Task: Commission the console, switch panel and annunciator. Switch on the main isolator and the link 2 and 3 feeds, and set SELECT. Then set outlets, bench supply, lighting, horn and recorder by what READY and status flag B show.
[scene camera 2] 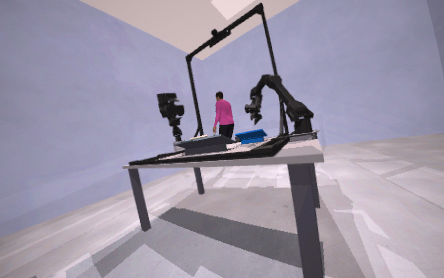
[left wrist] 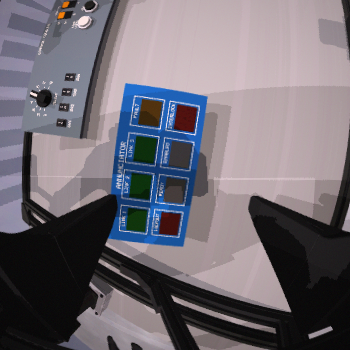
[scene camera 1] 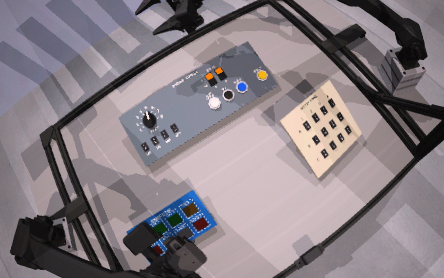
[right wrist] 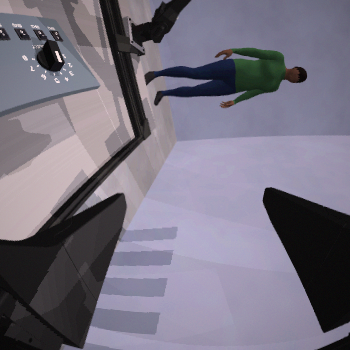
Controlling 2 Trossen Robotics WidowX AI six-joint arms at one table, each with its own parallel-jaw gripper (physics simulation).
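Pixels of known places: left gripper, fingertip midpoint: (scene camera 2: 253, 122) (left wrist: 183, 202); right gripper, fingertip midpoint: (scene camera 2: 179, 109) (scene camera 1: 144, 24) (right wrist: 195, 197); left arm's base, origin of the base link: (scene camera 2: 304, 132) (left wrist: 86, 293) (scene camera 1: 56, 236) (right wrist: 136, 34); right arm's base, origin of the base link: (scene camera 2: 178, 141) (scene camera 1: 407, 59).
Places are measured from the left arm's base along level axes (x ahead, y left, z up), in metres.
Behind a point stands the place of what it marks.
Note:
The grey console (scene camera 1: 185, 110) {x 0.481, y 0.209, z 0.035 m} (scene camera 2: 205, 145) {x 0.517, y 0.208, z 0.017 m} (left wrist: 60, 57) {x 0.472, y 0.217, z 0.039 m} (right wrist: 20, 82) {x 0.434, y 0.250, z 0.057 m} has a black SELECT knob (scene camera 1: 149, 120) {x 0.388, y 0.202, z 0.063 m} (left wrist: 43, 98) {x 0.385, y 0.188, z 0.057 m} (right wrist: 51, 57) {x 0.394, y 0.216, z 0.064 m}, small rocker switches, round buttons and two flags with orange upper parts. The cream switch panel (scene camera 1: 320, 162) {x 0.748, y -0.038, z 0.021 m} carries rows of black rockers, too small to read. The blue annunciator (scene camera 1: 211, 219) {x 0.457, y -0.074, z 0.017 m} (scene camera 2: 251, 136) {x 0.363, y -0.079, z 0.016 m} (left wrist: 137, 92) {x 0.436, y -0.020, z 0.047 m} shows dark green LINK windows, brown FAULT, dark red INTERLOCK and LOCKOUT, grey ENABLED and READY. My left gripper (left wrist: 183, 202) {x 0.370, y -0.137, z 0.109 m} (scene camera 2: 254, 115) {x 0.370, y -0.137, z 0.109 m} is open above the annunciator. My right gripper (scene camera 1: 145, 23) {x 0.454, y 0.366, z 0.238 m} (right wrist: 195, 197) {x 0.454, y 0.366, z 0.238 m} is open beyond the console's upper side.
A black frame (scene camera 1: 165, 62) (right wrist: 120, 65) {x 0.110, y 0.139, z -0.008 m} runs round the table (scene camera 1: 250, 200) {x 0.559, y -0.051, z -0.027 m}. An overhead frame (scene camera 2: 192, 95) {x 1.059, y -0.110, z 0.562 m} rises above the table. A person in pink (scene camera 2: 224, 112) stands behind it in scene camera 2. A person in green (right wrist: 257, 71) shows in the right wrist view.

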